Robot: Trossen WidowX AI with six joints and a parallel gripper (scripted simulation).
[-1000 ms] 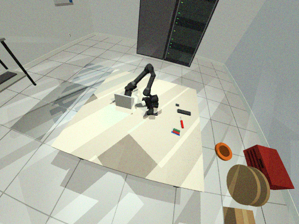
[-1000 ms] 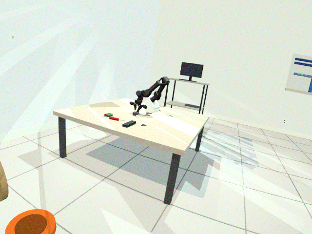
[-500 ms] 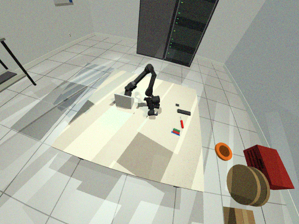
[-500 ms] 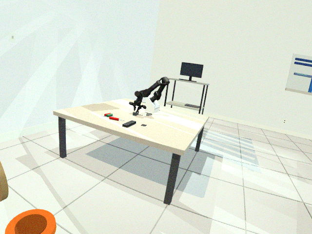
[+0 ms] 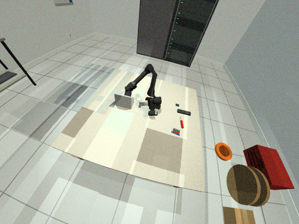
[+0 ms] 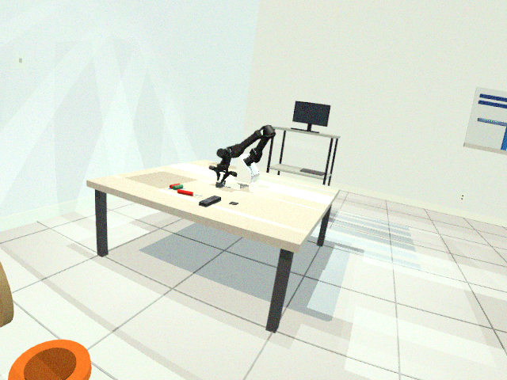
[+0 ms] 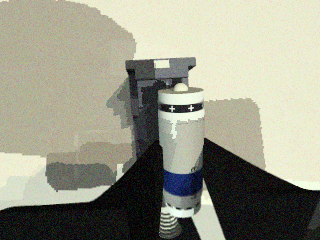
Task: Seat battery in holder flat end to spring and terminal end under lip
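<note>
The grey battery lies 1 cm above my gripper tip. Round my gripper tip: small black piece (27 cm ahead, 23 cm to the left, 1 cm below); red screwdriver (32 cm ahead, 1 cm to the right); black remote (35 cm ahead, 13 cm to the left).
</note>
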